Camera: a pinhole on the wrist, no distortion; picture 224 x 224 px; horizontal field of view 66.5 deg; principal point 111.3 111.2 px. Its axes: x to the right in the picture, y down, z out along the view. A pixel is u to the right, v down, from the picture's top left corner.
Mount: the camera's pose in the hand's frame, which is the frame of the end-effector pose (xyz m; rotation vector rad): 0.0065 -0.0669 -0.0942 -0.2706 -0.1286 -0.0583
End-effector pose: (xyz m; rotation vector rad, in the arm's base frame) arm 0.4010 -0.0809 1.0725 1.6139 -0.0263 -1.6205
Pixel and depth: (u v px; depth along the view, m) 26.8 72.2 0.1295
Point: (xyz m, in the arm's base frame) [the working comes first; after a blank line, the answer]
In the camera's frame: -0.0641 -0.0296 0.1295

0.3344 -0.0170 1.1071
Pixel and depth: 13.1 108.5 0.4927
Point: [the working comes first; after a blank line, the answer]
In the camera's frame: -0.2832 -0.0078 0.4927

0.0965 -0.1211 1.4432
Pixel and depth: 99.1 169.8 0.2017
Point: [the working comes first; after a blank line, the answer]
In the camera's frame: -0.0144 0.0692 0.2017

0.3594 -0.1429 1.1378
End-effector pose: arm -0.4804 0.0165 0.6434 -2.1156 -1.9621 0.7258
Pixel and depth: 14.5 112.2 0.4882
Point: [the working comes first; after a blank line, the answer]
In the camera's frame: -0.2766 0.0029 0.4882

-0.5677 -0.3766 0.3953
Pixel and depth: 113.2 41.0 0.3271
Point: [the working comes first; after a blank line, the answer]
In the camera's frame: 0.0036 -0.1344 0.3271

-0.6926 -0.0593 0.4792
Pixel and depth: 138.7 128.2 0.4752
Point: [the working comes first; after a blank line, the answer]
In the camera's frame: 0.0762 0.0473 0.4752

-0.5496 -0.0402 0.2807
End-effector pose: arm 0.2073 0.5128 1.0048 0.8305 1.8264 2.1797
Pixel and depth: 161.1 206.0 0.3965
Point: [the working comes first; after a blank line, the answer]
In the camera's frame: 0.1156 0.2200 0.3965

0.3107 0.7048 1.2885
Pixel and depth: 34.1 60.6 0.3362
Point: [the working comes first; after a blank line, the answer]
In the camera's frame: -0.1519 -0.0996 0.3362

0.4726 0.6351 0.9060
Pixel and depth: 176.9 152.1 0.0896
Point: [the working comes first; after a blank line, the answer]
In the camera's frame: 0.0344 0.0215 0.0896

0.1712 0.5250 0.9911
